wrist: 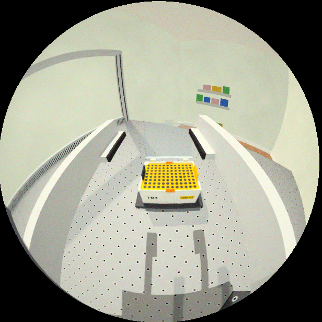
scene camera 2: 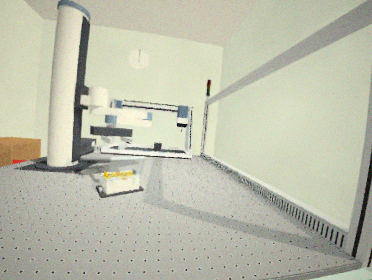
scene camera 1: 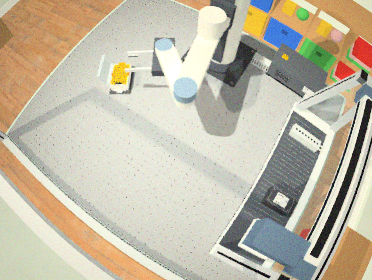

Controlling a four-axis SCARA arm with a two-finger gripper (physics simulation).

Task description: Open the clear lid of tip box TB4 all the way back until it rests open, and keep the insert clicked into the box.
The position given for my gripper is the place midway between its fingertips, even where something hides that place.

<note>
I see my gripper point(wrist: 156, 123), a yellow insert point(wrist: 155, 176), a clear lid point(wrist: 168, 140) and a dark grey unit point(scene camera 1: 304, 73).
</note>
